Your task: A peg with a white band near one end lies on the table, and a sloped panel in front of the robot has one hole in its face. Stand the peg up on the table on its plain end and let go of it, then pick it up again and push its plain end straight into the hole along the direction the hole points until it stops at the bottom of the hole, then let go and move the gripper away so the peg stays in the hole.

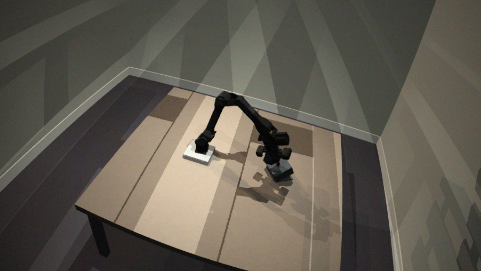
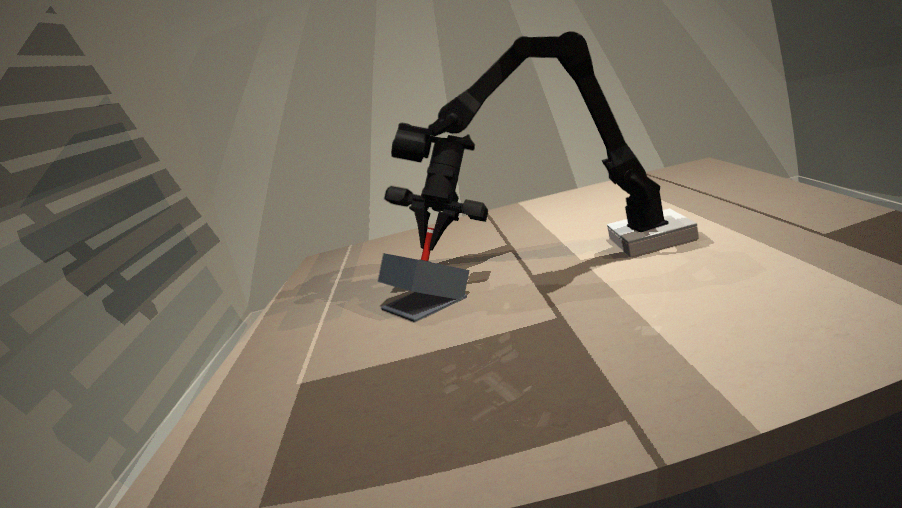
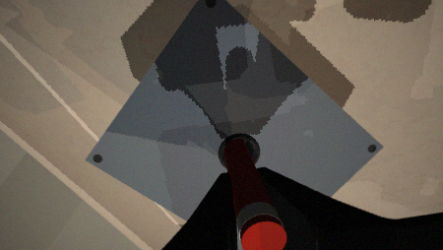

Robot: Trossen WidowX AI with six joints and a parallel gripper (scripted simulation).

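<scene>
My gripper tip is 1 cm to the left of the red peg, 1 cm below it and 1 cm past it. Also, from my gripper tip: dark flat foot 9 cm below, 3 cm ahead, 1 cm to the left; sloped panel 4 cm below, 2 cm ahead, 1 cm to the left.
</scene>
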